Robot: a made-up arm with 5 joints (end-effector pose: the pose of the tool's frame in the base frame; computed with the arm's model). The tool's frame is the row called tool.
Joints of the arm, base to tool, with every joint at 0 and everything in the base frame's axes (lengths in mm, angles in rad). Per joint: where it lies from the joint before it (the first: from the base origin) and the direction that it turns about. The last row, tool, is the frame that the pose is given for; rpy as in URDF.
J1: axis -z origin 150 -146 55
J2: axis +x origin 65 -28 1
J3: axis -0.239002 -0.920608 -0.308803 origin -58 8 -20
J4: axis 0.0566 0.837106 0.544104 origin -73 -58 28
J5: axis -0.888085 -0.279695 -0.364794 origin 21 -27 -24
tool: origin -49 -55 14 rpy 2.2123 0.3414 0.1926
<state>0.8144 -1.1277 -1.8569 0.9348 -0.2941</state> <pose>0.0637 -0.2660 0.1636 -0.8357 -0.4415 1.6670</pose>
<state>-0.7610 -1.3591 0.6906 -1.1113 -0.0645</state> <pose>0.1698 -0.3207 0.1276 0.7178 -0.0563 2.0809</pose>
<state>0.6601 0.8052 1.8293 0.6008 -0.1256</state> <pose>0.0798 -0.1096 -0.0952 1.9558 -1.5418 0.1394</pose>
Working (the frame after each row of the table, in the pose's form):
after J1: 0.1500 -0.1460 0.0550 0.0000 0.0000 -0.6601
after J2: 0.1842 -0.2080 0.0560 0.7751 -0.2655 -0.6235
after J3: 0.1506 -0.1566 0.0479 -0.3114 -1.4066 -1.7155
after J4: 0.1416 -0.0993 -0.0303 -0.0733 -0.9546 -1.3749
after J5: 0.1293 -0.1362 -0.0456 0.0131 -0.9926 -1.2748

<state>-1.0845 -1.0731 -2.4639 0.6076 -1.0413</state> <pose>0.2948 -0.2096 0.1624 -0.4526 -0.2072 2.8851</pose>
Working (the frame after each row of the table, in the pose's form):
after J1: 0.1500 -0.1460 0.0550 0.0000 0.0000 1.0845
after J2: 0.2051 -0.1016 0.0560 -0.9619 -0.5795 0.9744
after J3: 0.1902 -0.1593 0.0394 -1.0950 1.9320 0.1020
after J4: 0.2664 -0.1342 0.0946 -0.8185 2.5519 -0.0340
after J5: 0.2557 -0.1708 0.1116 0.0363 2.4682 -1.1724

